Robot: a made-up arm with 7 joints. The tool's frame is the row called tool. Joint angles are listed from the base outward. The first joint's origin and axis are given. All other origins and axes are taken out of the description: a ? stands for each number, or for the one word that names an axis. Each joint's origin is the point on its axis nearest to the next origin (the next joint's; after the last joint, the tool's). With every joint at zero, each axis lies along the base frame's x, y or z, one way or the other. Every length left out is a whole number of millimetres.
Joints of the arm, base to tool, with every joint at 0 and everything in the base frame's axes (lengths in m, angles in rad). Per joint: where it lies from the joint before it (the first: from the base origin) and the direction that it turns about. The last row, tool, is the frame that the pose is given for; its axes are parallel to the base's.
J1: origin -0.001 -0.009 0.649 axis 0 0 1
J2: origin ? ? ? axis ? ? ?
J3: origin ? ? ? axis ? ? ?
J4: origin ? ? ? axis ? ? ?
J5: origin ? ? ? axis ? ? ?
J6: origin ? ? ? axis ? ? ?
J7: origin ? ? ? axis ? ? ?
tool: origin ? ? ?
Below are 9 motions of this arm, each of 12 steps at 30 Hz.
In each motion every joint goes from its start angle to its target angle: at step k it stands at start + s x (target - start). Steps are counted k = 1, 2, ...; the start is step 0. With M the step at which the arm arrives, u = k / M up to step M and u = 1 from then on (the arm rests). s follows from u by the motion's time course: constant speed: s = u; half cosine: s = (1 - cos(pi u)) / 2; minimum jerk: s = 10 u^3 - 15 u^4 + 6 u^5.
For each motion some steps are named. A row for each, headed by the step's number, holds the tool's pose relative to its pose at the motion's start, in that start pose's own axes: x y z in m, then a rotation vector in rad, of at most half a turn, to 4 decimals.
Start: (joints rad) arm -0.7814 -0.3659 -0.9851 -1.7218 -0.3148 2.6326 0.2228
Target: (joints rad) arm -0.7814 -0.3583 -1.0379 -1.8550 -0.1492 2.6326 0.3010
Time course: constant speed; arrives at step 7
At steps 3, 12:
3: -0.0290 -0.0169 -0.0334 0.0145 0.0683 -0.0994
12: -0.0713 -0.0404 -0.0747 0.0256 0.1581 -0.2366

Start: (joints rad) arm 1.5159 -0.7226 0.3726 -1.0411 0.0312 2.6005 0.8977
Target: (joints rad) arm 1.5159 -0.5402 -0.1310 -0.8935 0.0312 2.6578 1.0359
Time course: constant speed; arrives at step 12
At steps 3, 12:
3: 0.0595 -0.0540 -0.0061 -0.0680 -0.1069 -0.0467
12: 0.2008 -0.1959 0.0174 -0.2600 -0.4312 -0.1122

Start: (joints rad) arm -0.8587 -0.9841 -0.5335 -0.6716 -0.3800 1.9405 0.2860
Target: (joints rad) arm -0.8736 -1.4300 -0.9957 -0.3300 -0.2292 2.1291 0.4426
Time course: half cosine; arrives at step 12
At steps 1, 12:
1: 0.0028 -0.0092 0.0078 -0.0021 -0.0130 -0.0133
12: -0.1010 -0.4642 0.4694 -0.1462 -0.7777 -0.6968

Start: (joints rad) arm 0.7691 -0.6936 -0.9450 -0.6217 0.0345 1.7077 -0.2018
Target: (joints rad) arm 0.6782 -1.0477 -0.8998 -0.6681 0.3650 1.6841 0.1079
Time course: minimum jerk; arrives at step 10
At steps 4, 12:
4: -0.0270 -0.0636 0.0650 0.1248 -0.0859 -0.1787
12: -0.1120 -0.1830 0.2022 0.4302 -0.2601 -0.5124

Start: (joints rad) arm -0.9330 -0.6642 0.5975 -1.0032 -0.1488 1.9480 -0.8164
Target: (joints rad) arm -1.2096 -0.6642 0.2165 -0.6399 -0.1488 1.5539 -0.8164
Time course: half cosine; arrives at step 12
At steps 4, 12:
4: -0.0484 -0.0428 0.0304 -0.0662 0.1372 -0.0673
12: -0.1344 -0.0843 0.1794 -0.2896 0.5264 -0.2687

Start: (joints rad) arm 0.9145 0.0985 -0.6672 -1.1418 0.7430 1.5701 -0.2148
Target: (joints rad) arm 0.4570 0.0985 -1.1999 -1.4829 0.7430 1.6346 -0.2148
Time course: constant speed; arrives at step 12
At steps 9, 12:
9: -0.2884 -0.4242 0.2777 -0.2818 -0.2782 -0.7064
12: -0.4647 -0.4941 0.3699 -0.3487 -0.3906 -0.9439

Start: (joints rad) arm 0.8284 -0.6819 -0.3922 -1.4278 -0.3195 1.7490 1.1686
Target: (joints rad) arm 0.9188 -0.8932 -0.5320 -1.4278 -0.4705 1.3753 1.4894
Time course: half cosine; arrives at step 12
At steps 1, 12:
1: 0.0021 -0.0015 0.0012 -0.0041 0.0008 -0.0077
12: 0.1258 -0.1057 0.0448 -0.2589 0.0535 -0.4698

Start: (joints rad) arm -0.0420 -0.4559 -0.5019 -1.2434 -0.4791 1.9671 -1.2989
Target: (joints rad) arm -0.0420 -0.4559 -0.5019 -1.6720 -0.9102 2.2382 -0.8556
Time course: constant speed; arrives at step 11
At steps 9, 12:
9: 0.1229 0.1100 -0.1968 -0.0329 0.2054 -0.0052
12: 0.1480 0.1469 -0.2364 -0.0474 0.2273 0.0102

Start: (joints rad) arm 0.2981 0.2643 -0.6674 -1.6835 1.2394 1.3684 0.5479
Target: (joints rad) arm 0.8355 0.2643 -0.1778 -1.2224 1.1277 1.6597 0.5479
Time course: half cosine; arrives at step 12
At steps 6, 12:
6: -0.2359 0.1818 -0.3383 -0.2664 0.1163 0.4037
12: -0.5814 0.1594 -0.6000 -0.3923 0.3416 0.8120

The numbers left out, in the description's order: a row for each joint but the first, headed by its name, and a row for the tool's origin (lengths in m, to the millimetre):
J2: xyz -0.024 0.018 0, axis 0 1 0
J3: xyz -0.015 0 0.177, axis 0 0 1
J4: xyz 0.115 0.002 0, axis 0 -1 0
J5: xyz -0.153 0 0.615, axis 0 0 1
J6: xyz -0.012 0.014 0, axis 0 -1 0
J7: xyz 0.129 0 -0.007, axis 0 0 -1
tool: xyz -0.027 -0.024 0

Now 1 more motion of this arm.
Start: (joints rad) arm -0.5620 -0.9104 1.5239 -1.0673 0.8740 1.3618 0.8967
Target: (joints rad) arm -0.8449 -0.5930 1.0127 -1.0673 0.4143 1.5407 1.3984
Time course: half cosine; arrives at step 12
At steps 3, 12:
3: 0.0648 -0.0548 0.0542 0.0335 -0.0956 -0.1865
12: 0.2963 -0.5143 0.3039 0.1687 -0.6127 -1.3266

